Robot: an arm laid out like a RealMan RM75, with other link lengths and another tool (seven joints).
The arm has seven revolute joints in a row. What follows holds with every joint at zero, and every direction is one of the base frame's. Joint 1 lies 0.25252 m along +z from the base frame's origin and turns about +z. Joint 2 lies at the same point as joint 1 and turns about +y. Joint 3 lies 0.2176 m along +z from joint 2 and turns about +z. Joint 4 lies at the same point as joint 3 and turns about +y. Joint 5 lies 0.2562 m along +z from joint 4 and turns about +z. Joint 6 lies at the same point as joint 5 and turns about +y. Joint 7 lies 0.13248 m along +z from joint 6 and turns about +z. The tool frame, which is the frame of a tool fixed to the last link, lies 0.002 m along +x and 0.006 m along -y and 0.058 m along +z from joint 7; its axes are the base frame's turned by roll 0, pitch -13.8 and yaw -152.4 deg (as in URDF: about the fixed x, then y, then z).
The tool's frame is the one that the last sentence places.
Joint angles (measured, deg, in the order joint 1, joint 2, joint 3, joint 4, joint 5, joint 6, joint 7), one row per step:
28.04 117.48 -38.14 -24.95 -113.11 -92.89 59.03
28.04 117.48 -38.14 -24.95 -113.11 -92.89 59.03
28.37 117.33 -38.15 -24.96 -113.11 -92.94 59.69
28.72 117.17 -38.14 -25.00 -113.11 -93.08 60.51
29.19 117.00 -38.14 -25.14 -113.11 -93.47 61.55
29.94 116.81 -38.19 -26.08 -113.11 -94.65 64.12
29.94 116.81 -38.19 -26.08 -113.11 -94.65 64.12
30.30 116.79 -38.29 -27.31 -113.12 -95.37 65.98
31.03 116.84 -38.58 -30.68 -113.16 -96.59 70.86
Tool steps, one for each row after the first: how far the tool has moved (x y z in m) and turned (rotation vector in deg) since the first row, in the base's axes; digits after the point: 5 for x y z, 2 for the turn. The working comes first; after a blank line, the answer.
Tool pose at each row, in the base's axes (x y z in m, rotation vector in deg; the steps are taken from these numbers as rounded here):
0.26611 0.32634 -0.03639 -58.92 -147.06 -0.31
0.26611 0.32634 -0.03639 -58.92 -147.06 -0.31
0.26481 0.32809 -0.03538 -59.22 -146.97 0.05
0.26322 0.32985 -0.03412 -59.61 -146.79 0.55
0.26035 0.33186 -0.03236 -59.85 -146.59 1.39
0.25377 0.33534 -0.02757 -60.35 -146.13 3.38
0.25377 0.33534 -0.02757 -60.35 -146.13 3.38
0.24950 0.33834 -0.02328 -60.60 -146.07 4.29
0.24007 0.34641 -0.01268 -61.88 -145.99 5.82

0.00000 0.00000 0.00000 0.00 0.00 0.00
-0.00130 0.00175 0.00101 -0.28 0.08 -0.17
-0.00289 0.00351 0.00227 -0.65 0.25 -0.40
-0.00576 0.00552 0.00403 -1.20 0.57 -0.50
-0.01234 0.00900 0.00882 -2.49 1.32 -0.68
-0.01234 0.00900 0.00882 -2.49 1.32 -0.68
-0.01661 0.01200 0.01311 -3.13 1.51 -0.73
-0.02604 0.02007 0.02371 -4.44 1.54 -1.38

